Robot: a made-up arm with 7 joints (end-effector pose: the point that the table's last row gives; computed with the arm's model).
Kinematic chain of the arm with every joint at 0, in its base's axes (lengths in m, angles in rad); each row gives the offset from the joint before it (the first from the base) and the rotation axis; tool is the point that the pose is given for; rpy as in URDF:
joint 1: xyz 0 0 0.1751 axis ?
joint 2: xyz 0 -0.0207 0.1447 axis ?
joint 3: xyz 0 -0.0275 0.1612 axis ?
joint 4: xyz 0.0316 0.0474 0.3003 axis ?
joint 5: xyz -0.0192 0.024 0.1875 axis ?
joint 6: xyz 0 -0.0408 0.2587 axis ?
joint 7: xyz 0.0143 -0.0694 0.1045 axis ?
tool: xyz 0 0 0 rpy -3.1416 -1.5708 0
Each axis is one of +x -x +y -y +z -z.
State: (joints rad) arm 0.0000 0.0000 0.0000 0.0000 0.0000 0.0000 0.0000
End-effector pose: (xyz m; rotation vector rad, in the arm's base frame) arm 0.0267 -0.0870 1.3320 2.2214 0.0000 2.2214
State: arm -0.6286 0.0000 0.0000 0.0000 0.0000 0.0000 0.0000
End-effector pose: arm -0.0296 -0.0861 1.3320 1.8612 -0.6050 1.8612
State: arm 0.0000 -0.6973 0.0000 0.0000 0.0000 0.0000 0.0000
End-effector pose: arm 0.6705 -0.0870 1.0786 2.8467 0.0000 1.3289
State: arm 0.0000 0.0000 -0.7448 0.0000 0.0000 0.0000 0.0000
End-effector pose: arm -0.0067 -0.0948 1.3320 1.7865 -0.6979 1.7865
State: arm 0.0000 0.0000 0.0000 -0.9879 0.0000 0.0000 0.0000
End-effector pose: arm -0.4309 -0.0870 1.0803 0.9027 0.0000 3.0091
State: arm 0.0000 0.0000 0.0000 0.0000 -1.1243 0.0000 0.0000
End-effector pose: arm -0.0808 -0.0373 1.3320 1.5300 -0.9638 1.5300
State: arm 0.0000 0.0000 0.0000 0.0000 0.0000 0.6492 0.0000
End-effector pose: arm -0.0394 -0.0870 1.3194 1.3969 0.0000 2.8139
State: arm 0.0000 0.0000 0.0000 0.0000 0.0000 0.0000 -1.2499
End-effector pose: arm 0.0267 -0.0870 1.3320 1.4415 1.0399 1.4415
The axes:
joint 1: +z
joint 2: -y
joint 3: +z
joint 4: +y
joint 5: +z
joint 6: -y
joint 7: +x

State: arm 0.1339 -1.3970 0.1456 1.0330 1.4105 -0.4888 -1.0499
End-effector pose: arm 0.7024 0.2395 -0.0771 -1.0628 -0.5156 0.3041
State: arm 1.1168 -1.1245 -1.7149 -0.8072 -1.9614 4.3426 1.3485
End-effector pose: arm -0.0138 0.6692 0.5163 0.0296 2.2125 -1.0859
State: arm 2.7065 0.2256 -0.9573 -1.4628 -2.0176 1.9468 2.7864
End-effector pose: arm -0.0310 -0.4229 0.7296 1.3097 0.5834 -0.8982
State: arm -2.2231 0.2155 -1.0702 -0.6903 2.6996 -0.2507 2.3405
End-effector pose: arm 0.3643 -0.0561 1.1776 -0.6448 2.6423 -1.0822
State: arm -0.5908 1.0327 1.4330 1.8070 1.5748 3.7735 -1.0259
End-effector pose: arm -0.0601 0.4247 0.4066 0.0203 -1.0868 2.4463
